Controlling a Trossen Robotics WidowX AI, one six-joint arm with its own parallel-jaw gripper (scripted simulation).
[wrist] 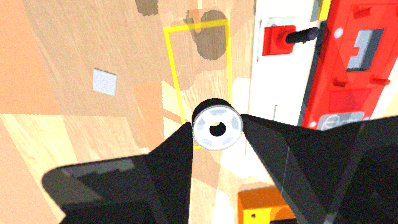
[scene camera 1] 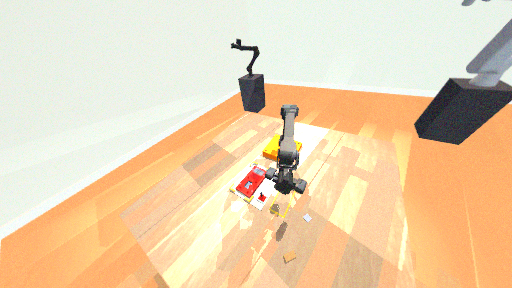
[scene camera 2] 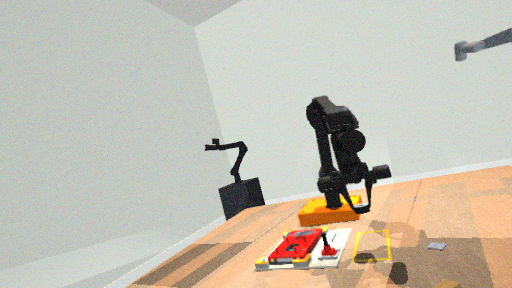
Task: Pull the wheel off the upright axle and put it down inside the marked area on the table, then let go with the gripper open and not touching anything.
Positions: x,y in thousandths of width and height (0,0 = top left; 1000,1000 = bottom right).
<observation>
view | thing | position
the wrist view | my gripper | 541,551
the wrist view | wheel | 559,609
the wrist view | upright axle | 702,181
</observation>
